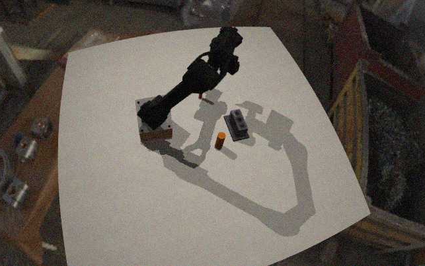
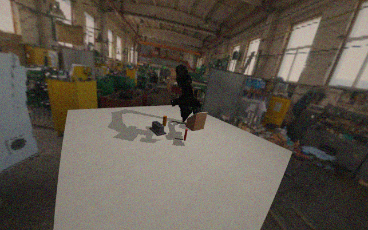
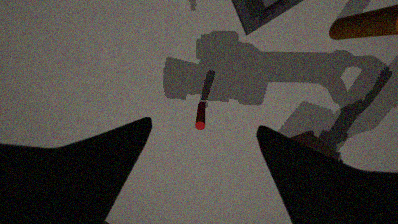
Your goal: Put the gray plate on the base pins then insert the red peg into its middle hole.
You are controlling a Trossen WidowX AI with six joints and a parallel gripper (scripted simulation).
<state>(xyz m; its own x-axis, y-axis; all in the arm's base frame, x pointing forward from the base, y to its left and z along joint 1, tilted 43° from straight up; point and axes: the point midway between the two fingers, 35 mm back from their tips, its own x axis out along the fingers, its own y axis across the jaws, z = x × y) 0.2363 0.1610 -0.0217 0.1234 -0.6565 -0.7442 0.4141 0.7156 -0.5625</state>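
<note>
My gripper tip is 30 mm past the red peg, 20 mm to the right of it and 100 mm above it. The rest, counted from my gripper tip: orange cylinder (10 mm ahead, 220 mm to the right, 100 mm below); gray base (100 mm ahead, 140 mm to the right, 140 mm below); gray plate (100 mm ahead, 140 mm to the right, 100 mm below).
</note>
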